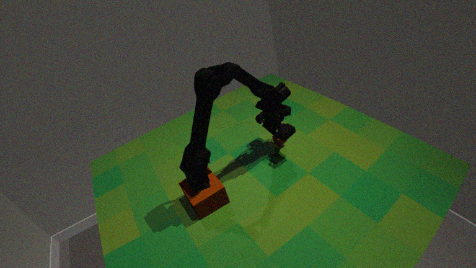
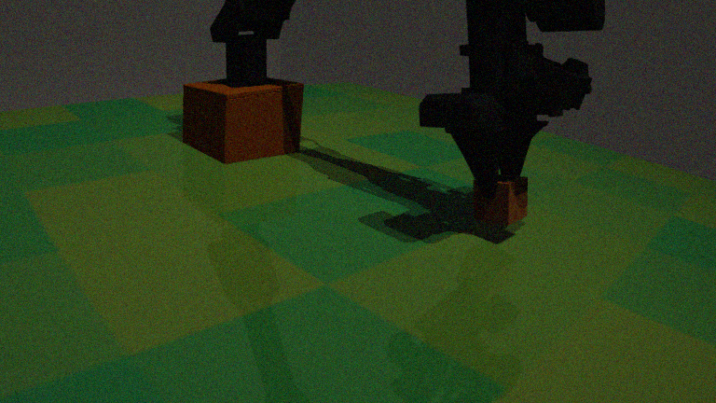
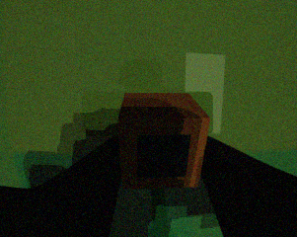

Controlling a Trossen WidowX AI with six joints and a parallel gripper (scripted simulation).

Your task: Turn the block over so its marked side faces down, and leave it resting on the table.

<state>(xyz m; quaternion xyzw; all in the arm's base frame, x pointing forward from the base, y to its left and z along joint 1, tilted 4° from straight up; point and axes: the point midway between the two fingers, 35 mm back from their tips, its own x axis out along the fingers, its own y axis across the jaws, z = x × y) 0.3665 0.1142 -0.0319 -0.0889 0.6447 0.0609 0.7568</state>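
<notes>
My gripper tip is 1 cm below the block.
</notes>
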